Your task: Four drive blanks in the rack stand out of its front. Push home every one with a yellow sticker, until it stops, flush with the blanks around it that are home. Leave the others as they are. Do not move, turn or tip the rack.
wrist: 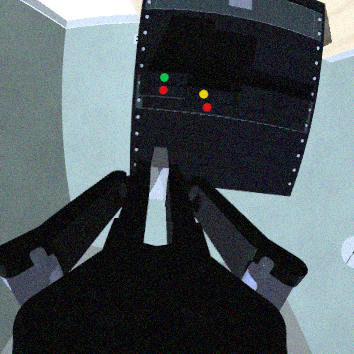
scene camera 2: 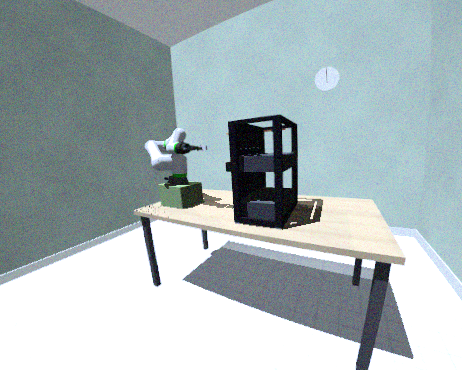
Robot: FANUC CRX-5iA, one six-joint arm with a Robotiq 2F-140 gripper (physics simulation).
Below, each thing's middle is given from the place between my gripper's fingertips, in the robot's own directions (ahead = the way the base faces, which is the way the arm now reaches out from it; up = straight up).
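Labels:
With the black rack (scene camera 2: 248, 167) to measure from, I find my hand 170 mm above it, 360 mm short of it and 150 mm to the right of it.

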